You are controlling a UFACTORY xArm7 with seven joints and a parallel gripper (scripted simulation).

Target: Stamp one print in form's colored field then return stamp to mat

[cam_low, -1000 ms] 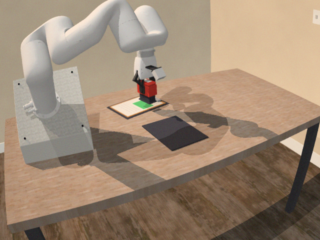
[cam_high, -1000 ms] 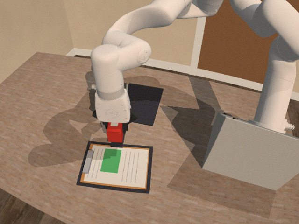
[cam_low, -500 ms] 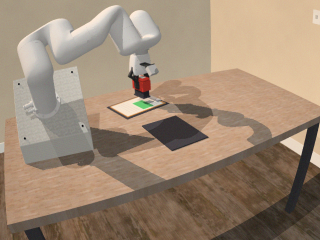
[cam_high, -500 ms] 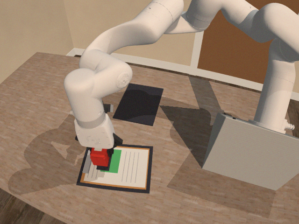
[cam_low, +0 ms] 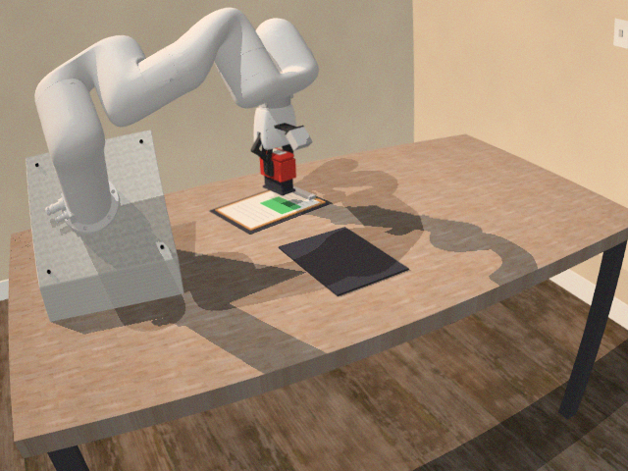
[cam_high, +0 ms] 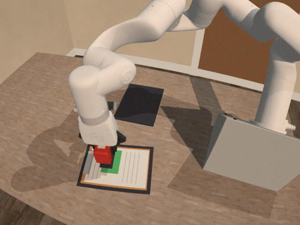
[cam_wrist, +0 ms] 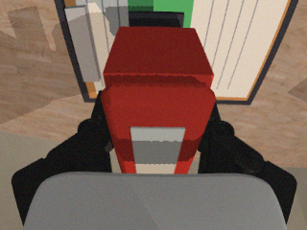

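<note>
My gripper is now 10 cm above the form, 1 cm to the right of it and 1 cm past it. The rest, counted from my hand: mat 31 cm to the right, 10 cm below, 3 cm behind; red stamp 2 cm below.
</note>
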